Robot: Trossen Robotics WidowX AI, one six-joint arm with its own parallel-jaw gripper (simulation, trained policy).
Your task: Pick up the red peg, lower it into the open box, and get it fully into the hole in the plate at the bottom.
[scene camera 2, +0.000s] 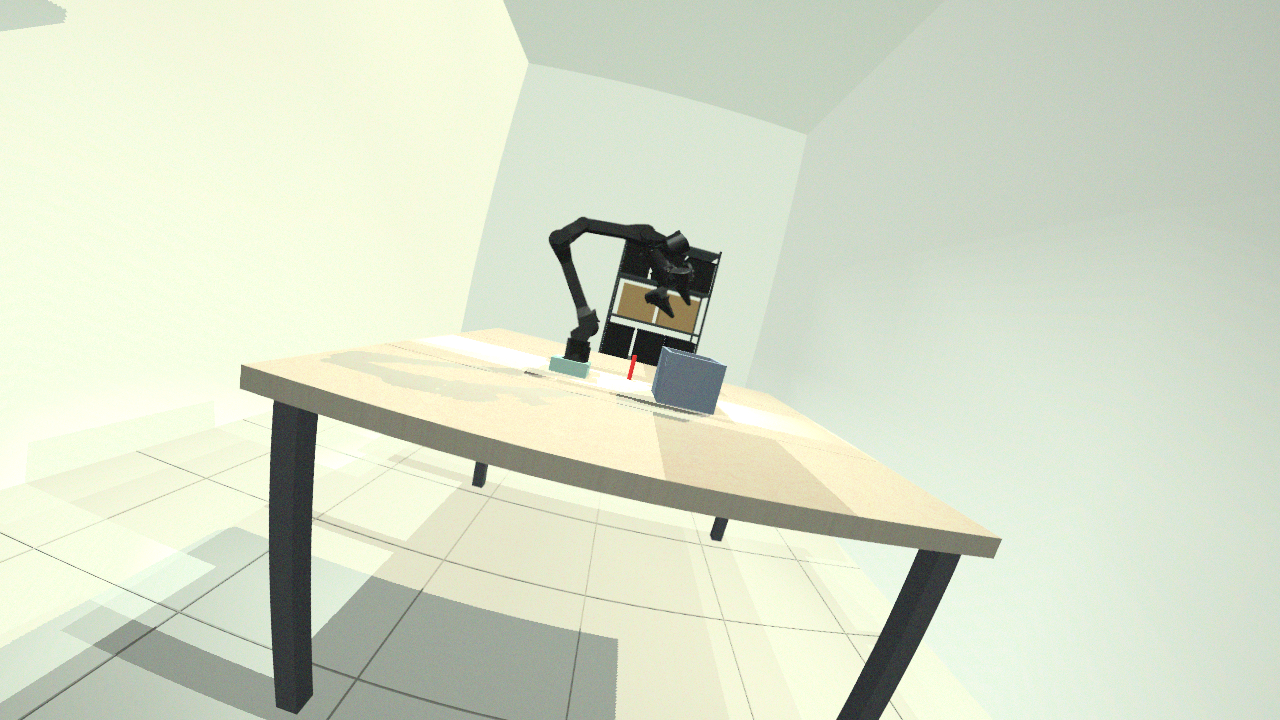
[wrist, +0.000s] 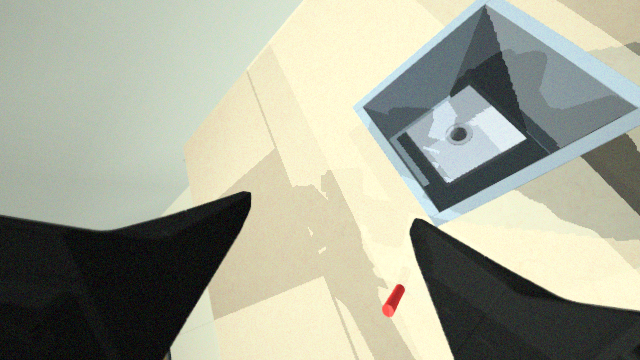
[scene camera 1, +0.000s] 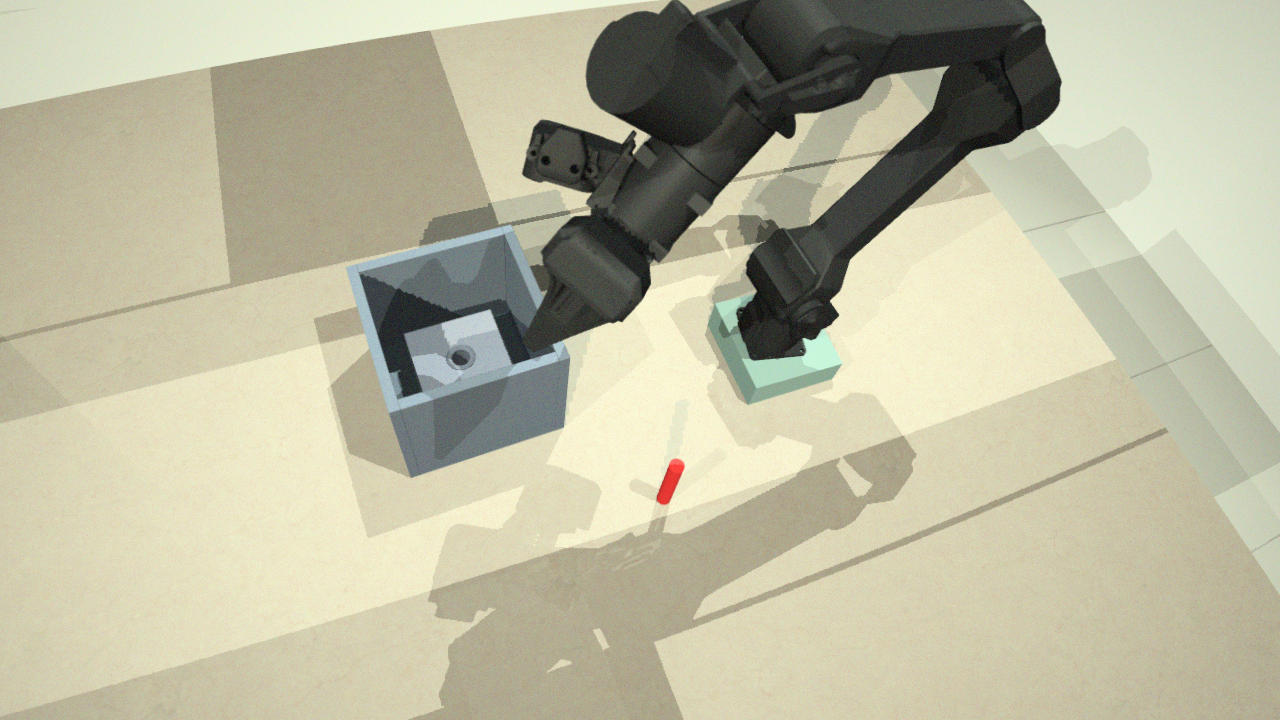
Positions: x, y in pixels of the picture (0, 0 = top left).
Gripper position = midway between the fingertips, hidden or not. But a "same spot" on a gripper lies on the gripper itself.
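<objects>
My gripper: in scene camera 1 [547, 323], in scene camera 2, in the wrist view. A blue-grey box: in scene camera 2 [685, 380], in scene camera 1, in the wrist view. My gripper [scene camera 2: 663, 303], same spot as [wrist: 487, 328]. The blue-grey box [wrist: 566, 102], same spot as [scene camera 1: 474, 268].
</objects>
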